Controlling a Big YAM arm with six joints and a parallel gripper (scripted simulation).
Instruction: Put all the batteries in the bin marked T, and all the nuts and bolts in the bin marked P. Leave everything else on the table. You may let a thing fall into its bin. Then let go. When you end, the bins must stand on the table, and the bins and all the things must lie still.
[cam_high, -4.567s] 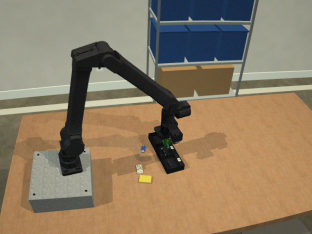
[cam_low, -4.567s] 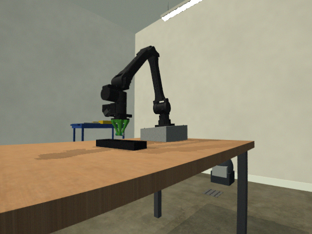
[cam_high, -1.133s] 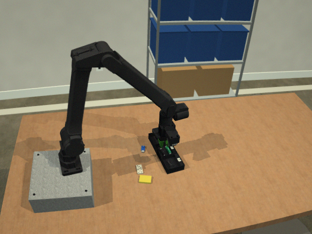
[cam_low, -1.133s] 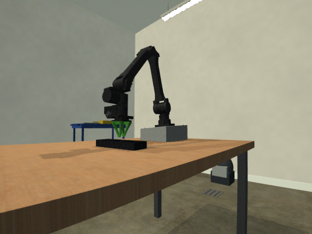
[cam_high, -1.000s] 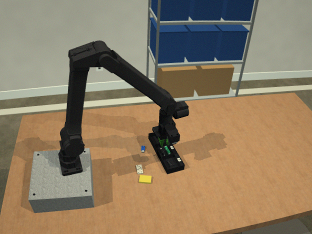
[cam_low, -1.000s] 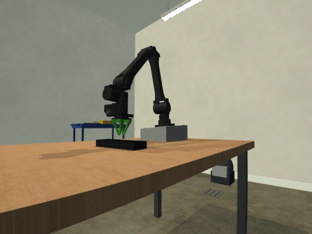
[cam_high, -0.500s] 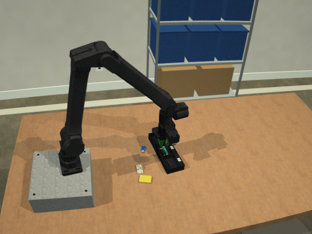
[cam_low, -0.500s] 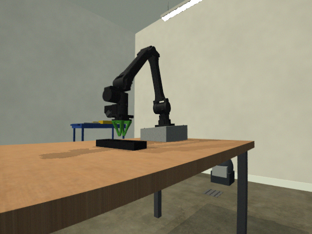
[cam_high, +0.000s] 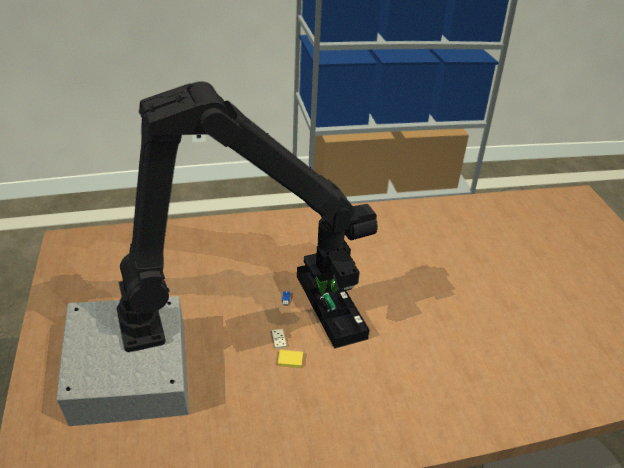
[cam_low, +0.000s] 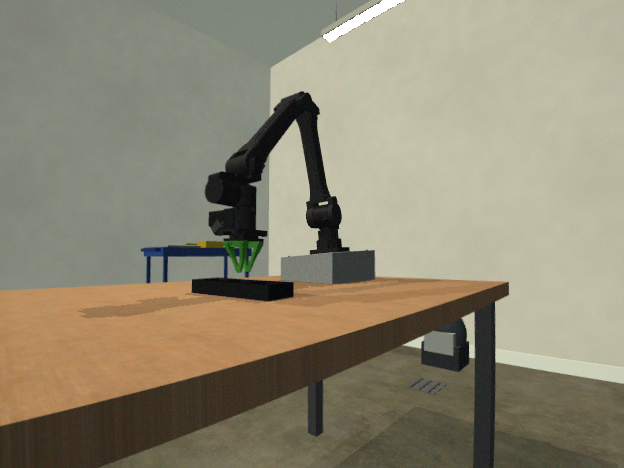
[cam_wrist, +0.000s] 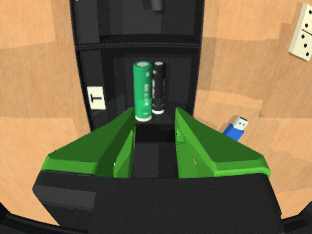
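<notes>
The black tray is 1 cm ahead of my hand and 4 cm below it. From my hand the other things lie so: dark bolt (9 cm to the right, 5 cm below); black battery (5 cm below); green battery (1 cm ahead, 5 cm below).
</notes>
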